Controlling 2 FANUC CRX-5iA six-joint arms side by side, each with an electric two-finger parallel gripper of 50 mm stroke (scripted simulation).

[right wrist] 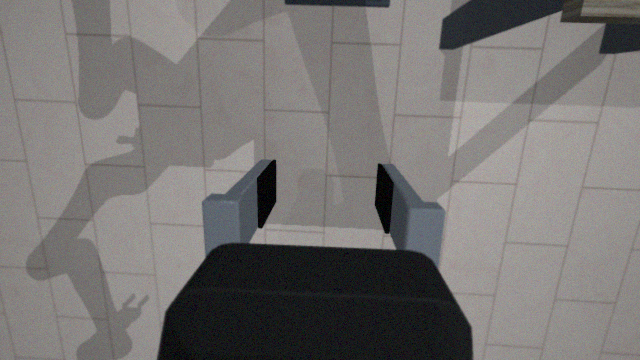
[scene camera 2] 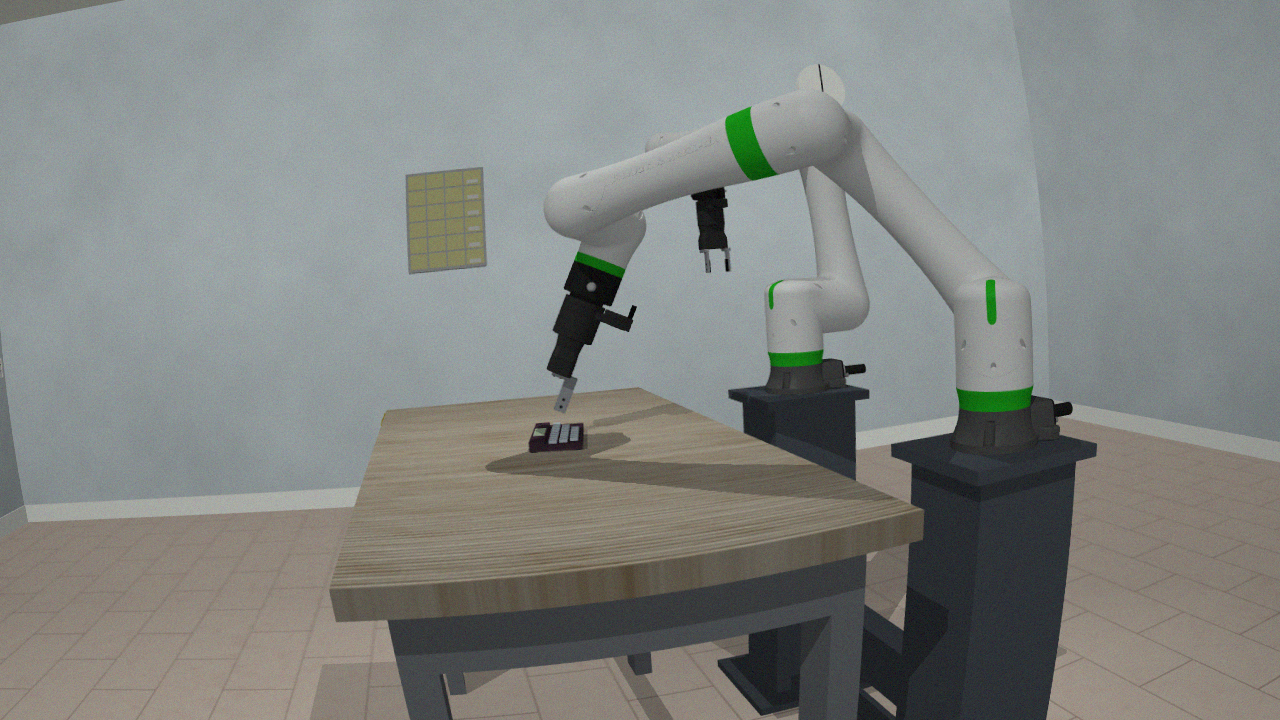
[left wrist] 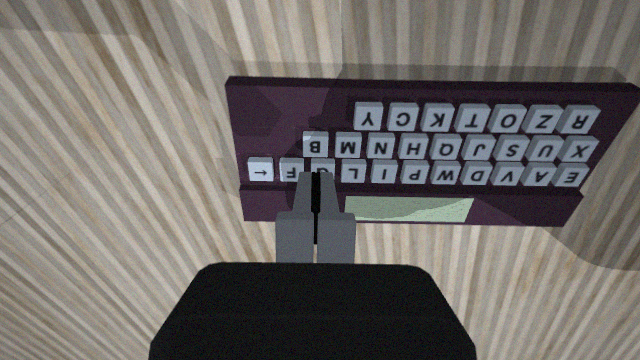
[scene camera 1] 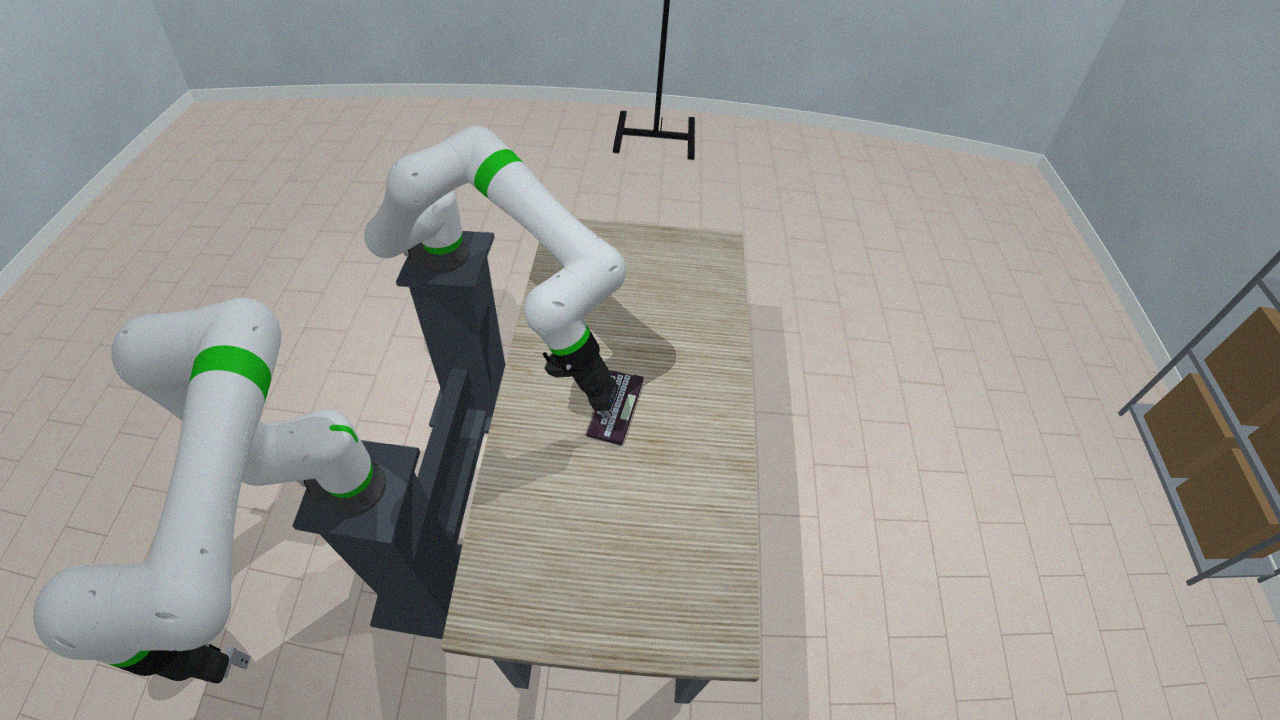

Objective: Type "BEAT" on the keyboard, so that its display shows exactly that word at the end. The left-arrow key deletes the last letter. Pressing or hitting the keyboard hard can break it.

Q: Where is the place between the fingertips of the left gripper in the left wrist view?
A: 315, 193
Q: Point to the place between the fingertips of the right gripper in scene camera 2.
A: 718, 272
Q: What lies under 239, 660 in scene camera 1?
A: The right gripper.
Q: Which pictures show the left gripper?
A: Scene camera 2, the left wrist view and scene camera 1 only.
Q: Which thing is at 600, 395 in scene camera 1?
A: The left gripper.
